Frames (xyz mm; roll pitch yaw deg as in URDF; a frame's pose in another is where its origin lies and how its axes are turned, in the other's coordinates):
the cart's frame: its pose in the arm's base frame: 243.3 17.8 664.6 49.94 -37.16 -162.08
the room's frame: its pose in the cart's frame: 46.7 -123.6 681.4 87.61 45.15 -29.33
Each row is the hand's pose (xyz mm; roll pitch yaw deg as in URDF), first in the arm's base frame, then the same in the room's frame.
Working: the arm's base frame: its pose in the room's frame: 747.3 -786.3 468.3 145.42 12.09 -143.09

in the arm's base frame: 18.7 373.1 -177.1 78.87 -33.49 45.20
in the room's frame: 548.7 -677.0 814.0 -134.89 13.82 161.39
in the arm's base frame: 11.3 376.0 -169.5 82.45 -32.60 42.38
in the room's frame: 551.2 -666.7 811.1 -132.23 14.42 163.92
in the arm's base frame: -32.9 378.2 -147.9 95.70 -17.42 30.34
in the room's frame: 580.1 -627.4 804.1 -120.53 8.39 -178.04
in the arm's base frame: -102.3 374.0 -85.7 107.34 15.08 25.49
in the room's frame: 624.2 -554.4 766.3 -110.37 -14.93 -154.71
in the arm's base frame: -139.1 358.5 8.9 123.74 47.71 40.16
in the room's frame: 642.9 -489.2 689.2 -111.00 -46.78 -137.86
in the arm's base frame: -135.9 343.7 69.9 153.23 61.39 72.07
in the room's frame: 636.8 -465.8 631.2 -120.08 -68.24 -123.70
